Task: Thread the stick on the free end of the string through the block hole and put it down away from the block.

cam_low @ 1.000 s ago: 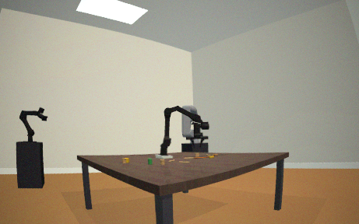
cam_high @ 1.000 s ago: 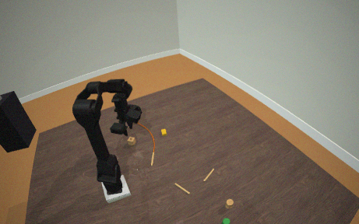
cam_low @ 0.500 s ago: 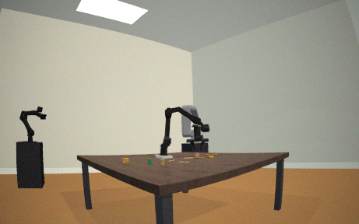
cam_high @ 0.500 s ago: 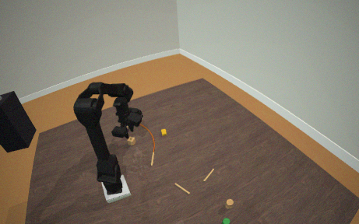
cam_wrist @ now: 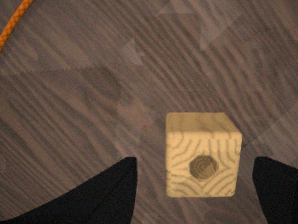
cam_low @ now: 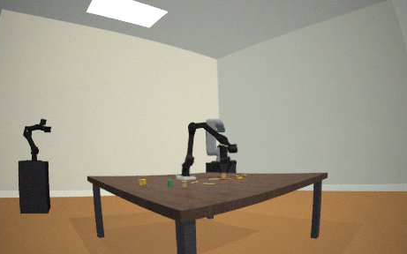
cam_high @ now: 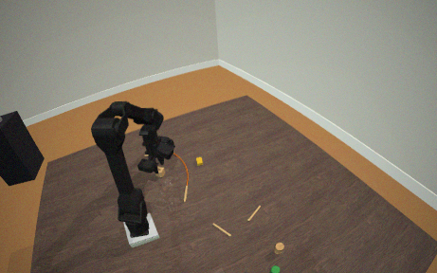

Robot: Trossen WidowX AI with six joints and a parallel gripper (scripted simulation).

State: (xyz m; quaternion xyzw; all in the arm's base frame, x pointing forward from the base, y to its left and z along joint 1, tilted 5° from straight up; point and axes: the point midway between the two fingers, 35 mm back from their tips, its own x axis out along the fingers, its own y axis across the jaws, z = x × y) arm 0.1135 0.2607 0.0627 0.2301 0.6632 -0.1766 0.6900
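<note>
Right now the wooden block is 20 mm below my gripper tip. The rest, counted from my gripper tip: wooden cylinder (480 mm to the right, 290 mm ahead, 20 mm below); yellow block (170 mm ahead, 20 mm below, 10 mm to the left); round wooden button (170 mm to the left, 40 mm ahead, 20 mm below).
</note>
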